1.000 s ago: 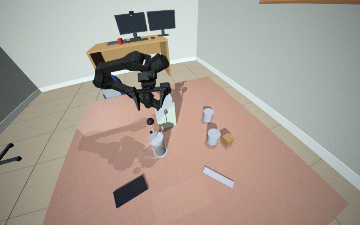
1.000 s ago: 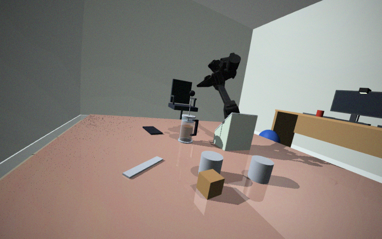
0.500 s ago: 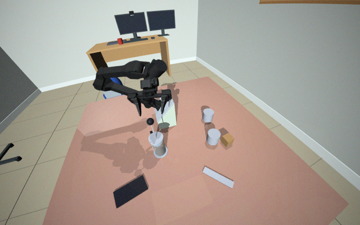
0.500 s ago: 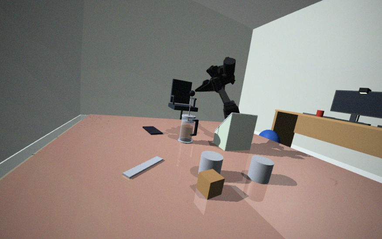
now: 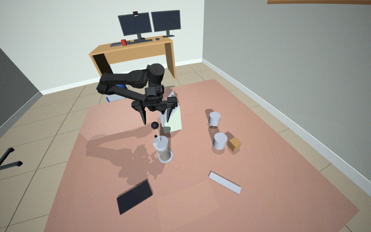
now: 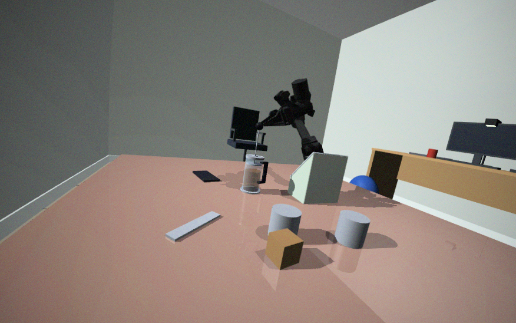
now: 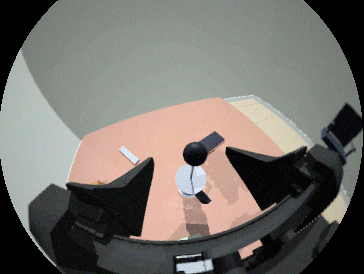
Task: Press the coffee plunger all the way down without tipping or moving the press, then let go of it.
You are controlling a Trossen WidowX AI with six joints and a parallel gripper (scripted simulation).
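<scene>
Now: gripper tip 14 cm above the coffee press, 1 cm to the left of it and 1 cm past it.
</scene>
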